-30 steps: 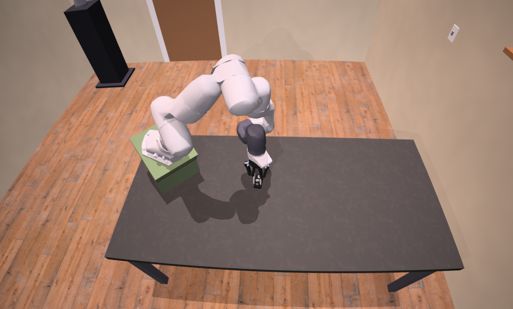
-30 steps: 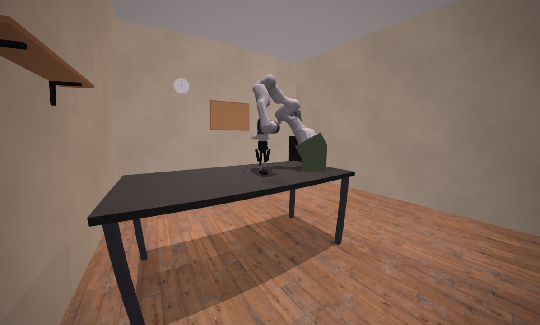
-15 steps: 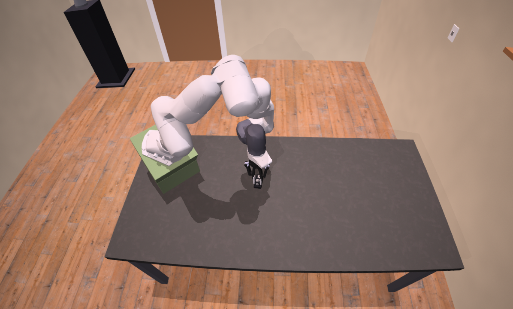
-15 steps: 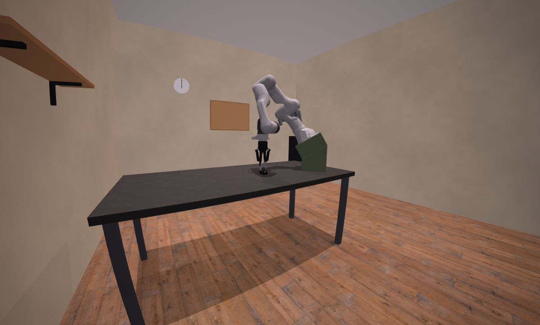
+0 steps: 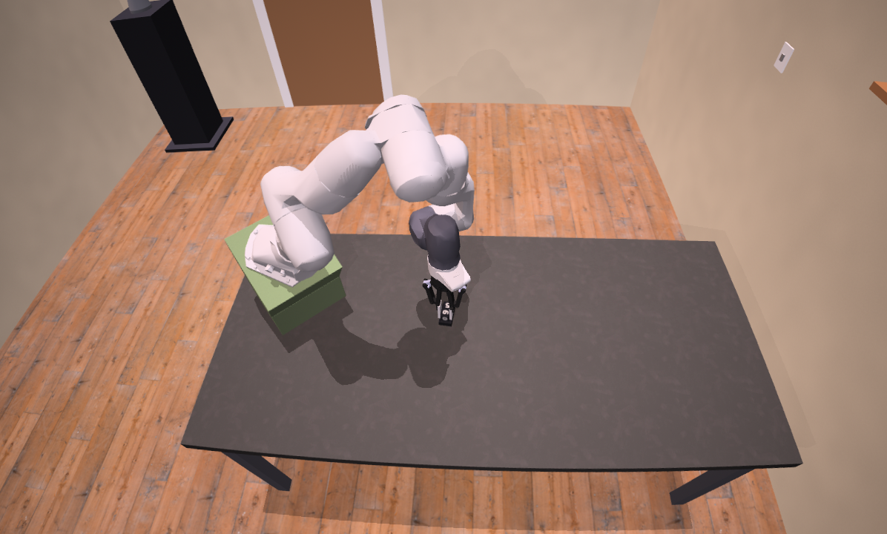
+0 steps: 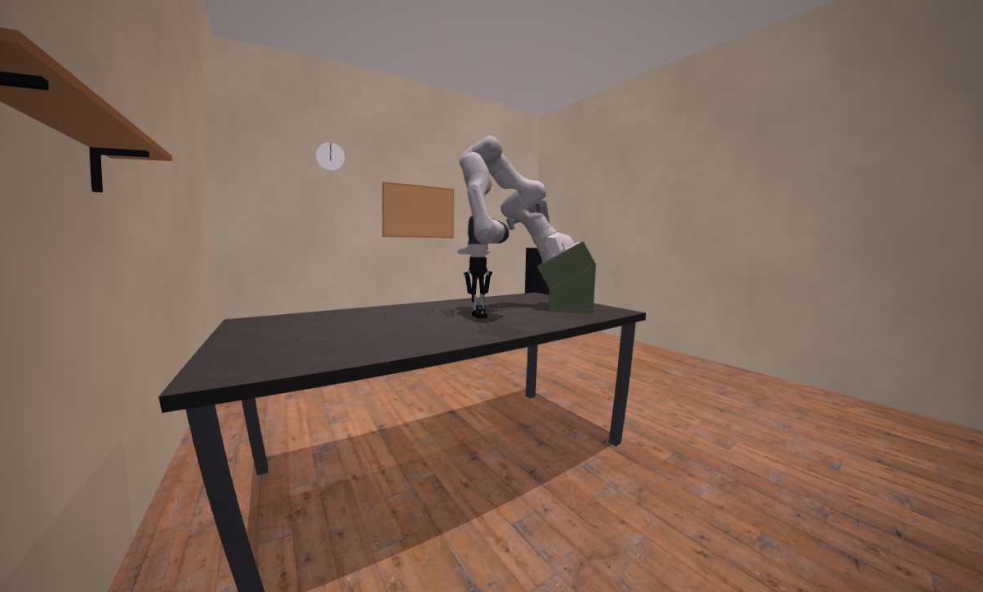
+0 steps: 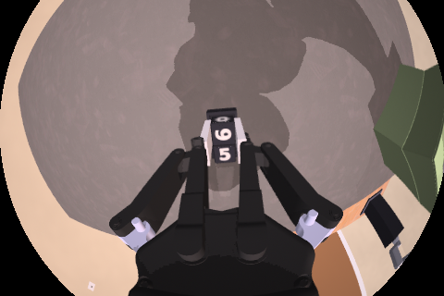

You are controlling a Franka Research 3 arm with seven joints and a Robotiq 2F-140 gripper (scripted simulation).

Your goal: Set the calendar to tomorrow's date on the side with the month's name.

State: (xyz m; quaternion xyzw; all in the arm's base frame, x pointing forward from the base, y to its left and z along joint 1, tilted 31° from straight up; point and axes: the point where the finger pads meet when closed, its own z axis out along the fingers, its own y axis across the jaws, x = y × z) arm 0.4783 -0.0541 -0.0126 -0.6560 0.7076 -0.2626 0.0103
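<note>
Now: the dark date cube 3 cm below my hand. The rest, counted from my hand: black tray 5 cm below, 2 cm to the left.
</note>
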